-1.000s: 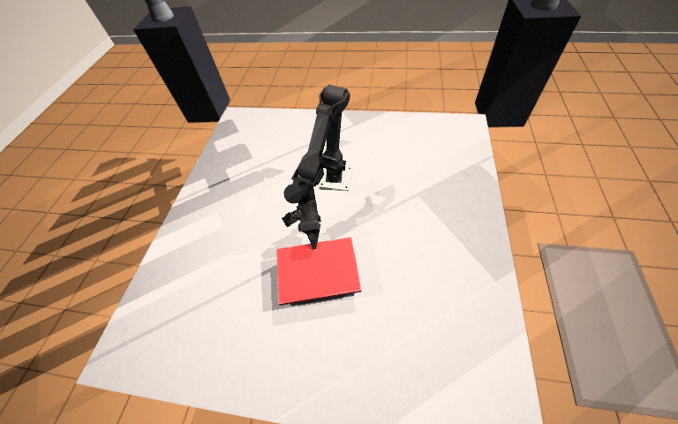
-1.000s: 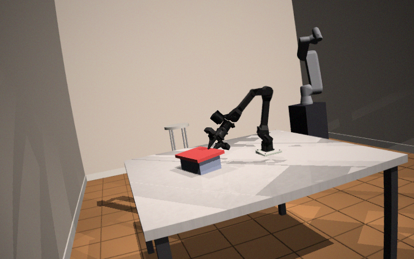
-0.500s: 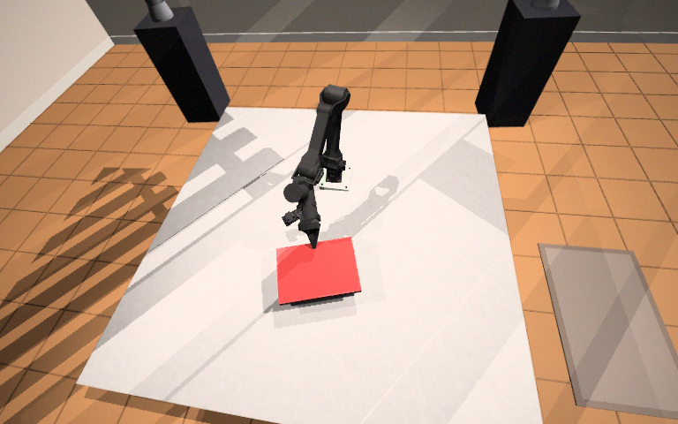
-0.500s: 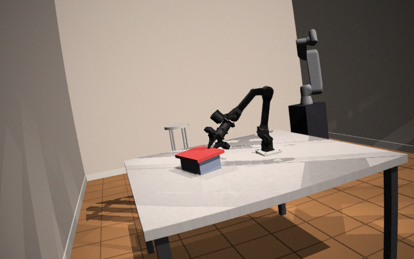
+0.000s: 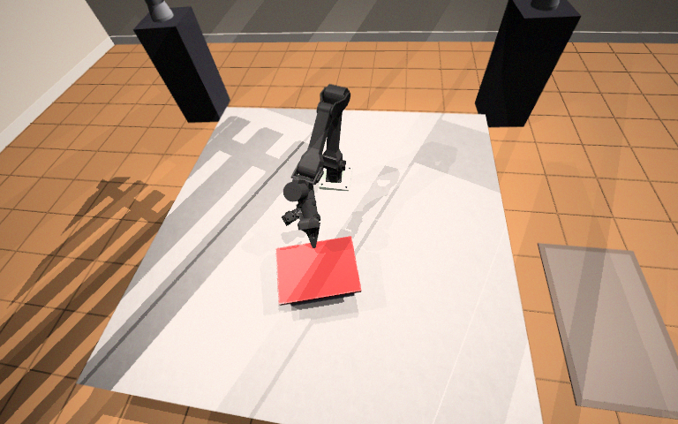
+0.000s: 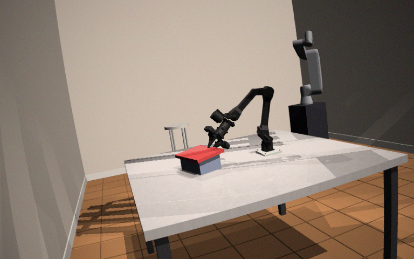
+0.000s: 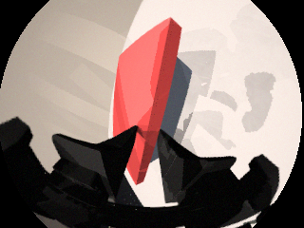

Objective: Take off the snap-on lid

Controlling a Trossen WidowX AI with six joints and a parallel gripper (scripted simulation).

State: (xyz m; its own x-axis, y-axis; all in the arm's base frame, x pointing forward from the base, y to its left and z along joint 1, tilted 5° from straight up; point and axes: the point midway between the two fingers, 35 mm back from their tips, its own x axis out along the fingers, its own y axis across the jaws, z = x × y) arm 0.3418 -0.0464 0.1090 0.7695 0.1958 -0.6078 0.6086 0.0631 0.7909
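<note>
Right now the red lid is 8 cm ahead of my gripper tip and 2 cm to the left of it. Round my gripper tip: blue-grey storage box (8 cm ahead, 1 cm to the left, 5 cm below).
</note>
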